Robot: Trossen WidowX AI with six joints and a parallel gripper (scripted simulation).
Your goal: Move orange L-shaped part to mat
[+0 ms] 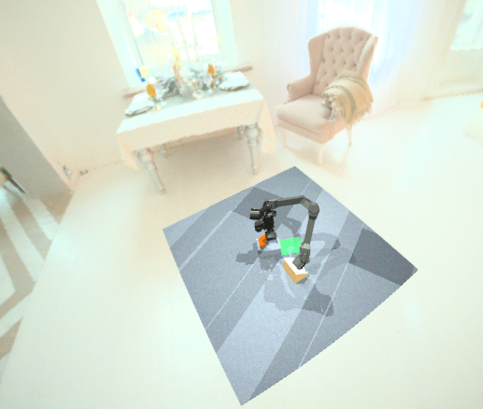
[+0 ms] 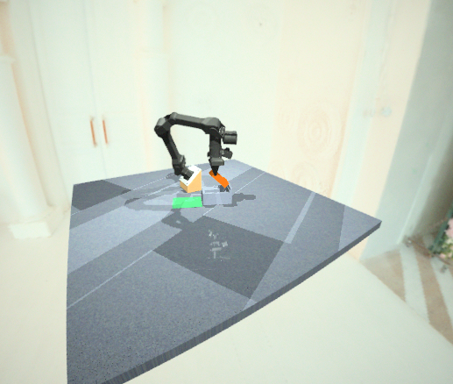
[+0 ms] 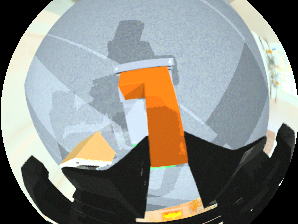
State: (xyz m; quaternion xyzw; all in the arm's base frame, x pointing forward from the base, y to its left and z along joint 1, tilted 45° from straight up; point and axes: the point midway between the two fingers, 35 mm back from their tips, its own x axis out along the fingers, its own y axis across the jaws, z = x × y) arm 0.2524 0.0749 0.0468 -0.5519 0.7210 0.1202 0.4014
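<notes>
Right now the green mat is 80 mm behind my gripper tip, 120 mm to the right of it and 170 mm below it. The rest, counted from my gripper tip: orange L-shaped part (40 mm to the left, 30 mm below).
</notes>
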